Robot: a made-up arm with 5 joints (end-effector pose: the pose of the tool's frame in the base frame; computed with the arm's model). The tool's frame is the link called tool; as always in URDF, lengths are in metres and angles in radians. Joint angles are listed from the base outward.
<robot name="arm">
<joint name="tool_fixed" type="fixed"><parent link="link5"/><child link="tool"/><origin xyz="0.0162 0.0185 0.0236" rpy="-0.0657 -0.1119 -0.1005"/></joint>
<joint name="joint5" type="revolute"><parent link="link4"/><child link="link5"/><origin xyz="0.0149 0.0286 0.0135"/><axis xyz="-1 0 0"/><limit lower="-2.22" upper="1.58"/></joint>
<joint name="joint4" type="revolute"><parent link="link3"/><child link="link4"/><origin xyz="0.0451 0.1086 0.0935"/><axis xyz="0 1 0"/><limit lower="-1.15" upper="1.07"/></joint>
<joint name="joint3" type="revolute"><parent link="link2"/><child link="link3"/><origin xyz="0.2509 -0.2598 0.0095"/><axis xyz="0 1 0"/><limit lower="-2.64" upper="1.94"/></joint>
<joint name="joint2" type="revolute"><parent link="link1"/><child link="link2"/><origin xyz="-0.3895 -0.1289 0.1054"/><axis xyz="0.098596 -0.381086 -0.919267"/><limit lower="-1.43" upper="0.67"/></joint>
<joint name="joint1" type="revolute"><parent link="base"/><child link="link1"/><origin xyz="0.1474 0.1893 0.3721"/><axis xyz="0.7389 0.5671 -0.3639"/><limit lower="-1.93" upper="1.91"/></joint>
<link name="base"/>
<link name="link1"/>
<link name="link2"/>
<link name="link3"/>
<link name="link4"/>
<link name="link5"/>
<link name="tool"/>
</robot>
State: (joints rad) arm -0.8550 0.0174 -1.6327 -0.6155 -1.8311
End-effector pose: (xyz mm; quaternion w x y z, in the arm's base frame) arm -134.3 -62.7 570.3 0.1451 0.2017 -0.3283 0.9113
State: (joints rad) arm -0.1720 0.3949 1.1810 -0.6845 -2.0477
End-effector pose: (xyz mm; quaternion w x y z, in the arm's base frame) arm 72.8 -203.5 570.9 0.5230 0.8149 -0.0446 -0.2456
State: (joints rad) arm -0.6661 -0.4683 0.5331 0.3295 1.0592
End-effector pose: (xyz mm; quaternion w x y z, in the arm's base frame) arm 104.0 169.4 468.8 0.5219 -0.7828 0.1403 0.3084
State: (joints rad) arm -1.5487 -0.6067 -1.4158 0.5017 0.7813
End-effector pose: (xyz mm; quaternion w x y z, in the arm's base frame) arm -94.4 104.0 443.4 0.2709 -0.5366 -0.6918 0.4002
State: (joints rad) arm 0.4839 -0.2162 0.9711 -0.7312 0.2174
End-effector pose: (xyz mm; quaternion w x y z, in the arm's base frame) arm 159.6 5.6 430.5 0.9756 0.0313 0.2160 0.0249
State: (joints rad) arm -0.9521 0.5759 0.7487 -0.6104 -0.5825
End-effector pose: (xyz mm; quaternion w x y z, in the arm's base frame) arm -62.4 -55.7 774.5 0.9097 0.0465 -0.4126 -0.0001
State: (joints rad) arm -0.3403 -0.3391 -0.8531 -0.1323 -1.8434
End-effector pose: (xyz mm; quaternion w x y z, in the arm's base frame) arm -6.1 29.0 613.8 0.5894 0.6581 -0.0945 0.4590
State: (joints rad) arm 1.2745 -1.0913 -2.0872 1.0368 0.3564
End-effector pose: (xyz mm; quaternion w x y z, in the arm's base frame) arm -19.1 99.6 540.2 0.8710 0.4449 -0.1756 -0.1122
